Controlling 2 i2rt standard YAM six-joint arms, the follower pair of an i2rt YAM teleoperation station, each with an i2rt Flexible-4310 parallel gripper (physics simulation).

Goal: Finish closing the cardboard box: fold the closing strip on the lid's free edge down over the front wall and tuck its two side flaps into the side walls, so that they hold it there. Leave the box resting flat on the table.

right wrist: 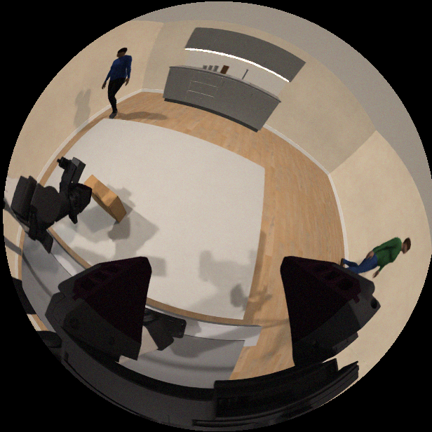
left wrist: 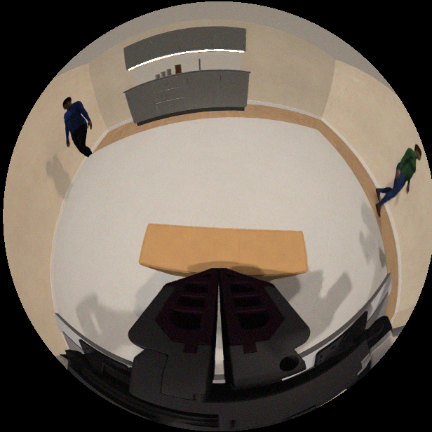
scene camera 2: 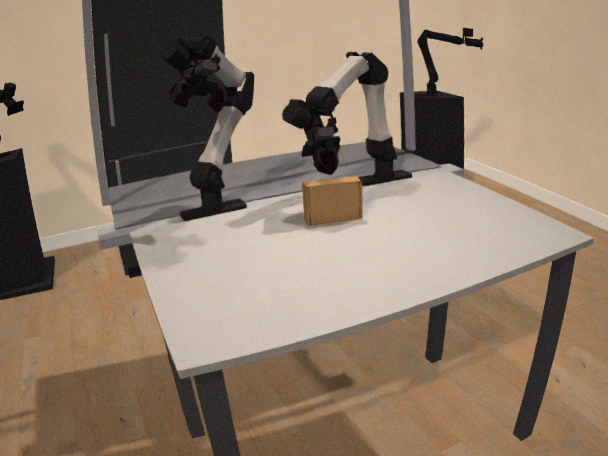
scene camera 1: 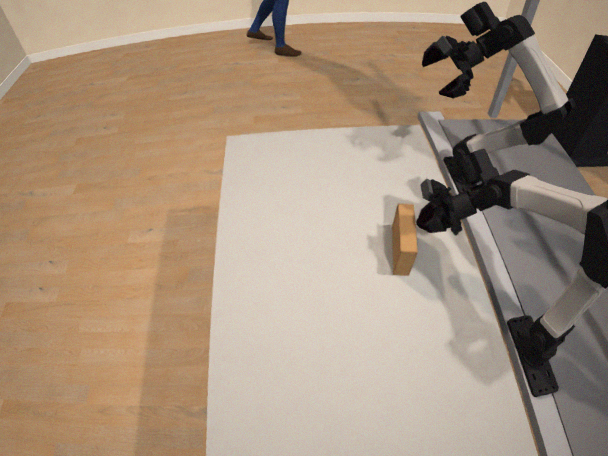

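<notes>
The cardboard box (scene camera 1: 408, 240) (scene camera 2: 333, 201) (left wrist: 225, 247) (right wrist: 106, 199) looks shut and stands upright on one narrow side on the white table, not on a broad face. Its large face shows in scene camera 2, its narrow upper side in the left wrist view. The closing strip and its side flaps cannot be made out. My left gripper (scene camera 1: 424, 223) (scene camera 2: 327, 169) (left wrist: 218, 273) is shut and empty, with its tips close to the box's upper edge on the robot's side; contact cannot be told. My right gripper (scene camera 1: 433, 78) (scene camera 2: 199, 105) (right wrist: 214, 266) is wide open and empty, raised well away from the box.
The white table (scene camera 1: 300, 325) (scene camera 2: 400, 270) (left wrist: 220, 165) (right wrist: 200, 165) bears the box. The grey mounting ledge with both arm bases runs along the table's edge on the robot's side. Upright grey posts stand behind the arms. People stand or walk beyond the table.
</notes>
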